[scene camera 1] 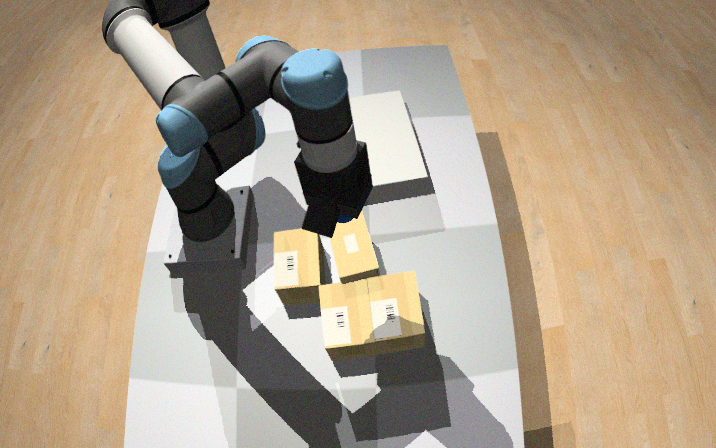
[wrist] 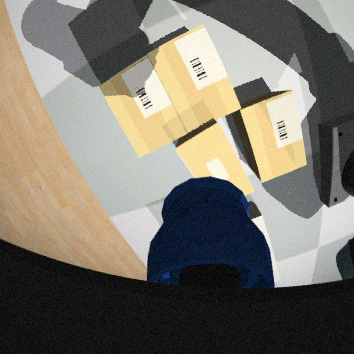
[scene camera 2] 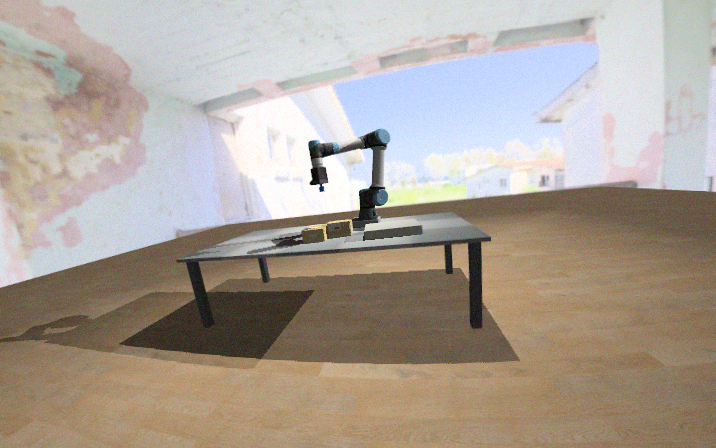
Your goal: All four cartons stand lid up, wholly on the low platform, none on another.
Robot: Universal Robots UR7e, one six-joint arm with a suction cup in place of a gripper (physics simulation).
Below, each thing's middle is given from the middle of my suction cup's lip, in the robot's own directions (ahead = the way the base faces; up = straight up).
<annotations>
My suction cup is now 400 mm to the right of the low white platform [scene camera 1: 381,120], 280 mm above it and 60 mm short of it.
</annotations>
